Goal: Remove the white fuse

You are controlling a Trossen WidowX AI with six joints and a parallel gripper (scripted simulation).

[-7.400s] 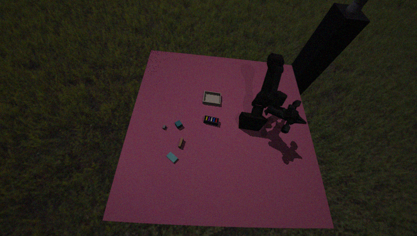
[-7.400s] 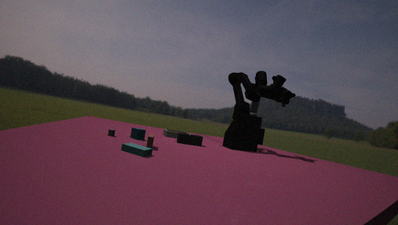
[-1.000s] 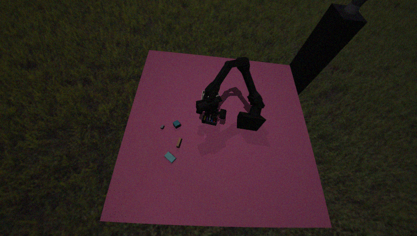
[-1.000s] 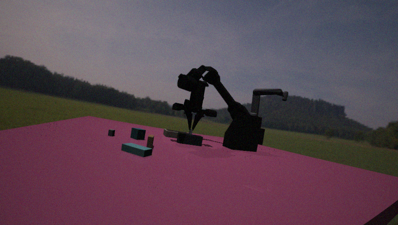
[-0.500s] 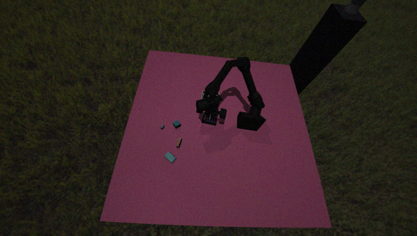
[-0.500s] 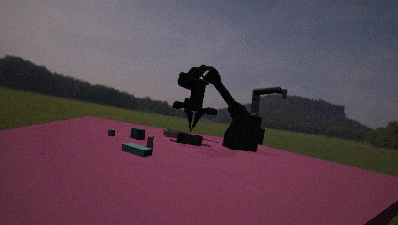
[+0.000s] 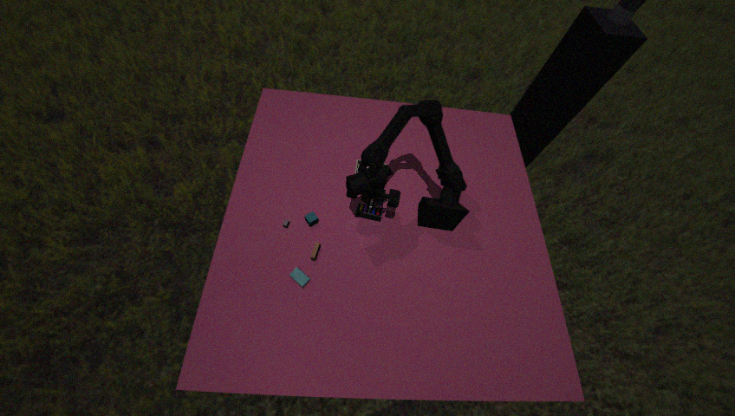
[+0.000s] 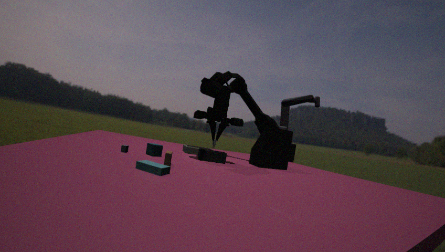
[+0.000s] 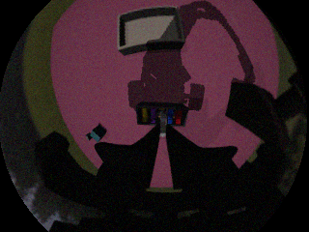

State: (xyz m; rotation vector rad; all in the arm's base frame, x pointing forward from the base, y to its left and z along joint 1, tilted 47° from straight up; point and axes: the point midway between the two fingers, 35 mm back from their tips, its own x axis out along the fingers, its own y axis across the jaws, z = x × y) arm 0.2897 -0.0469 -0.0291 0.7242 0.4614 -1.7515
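Now: gripper tip 190 mm to the left of the pale tray, 80 mm above it and 20 mm past it. The rest, counted from my gripper tip: tan block: 210 mm ahead, 160 mm to the left, 60 mm below; then white fuse: 10 mm below; then teal cube: 230 mm ahead, 60 mm below, 30 mm to the left.
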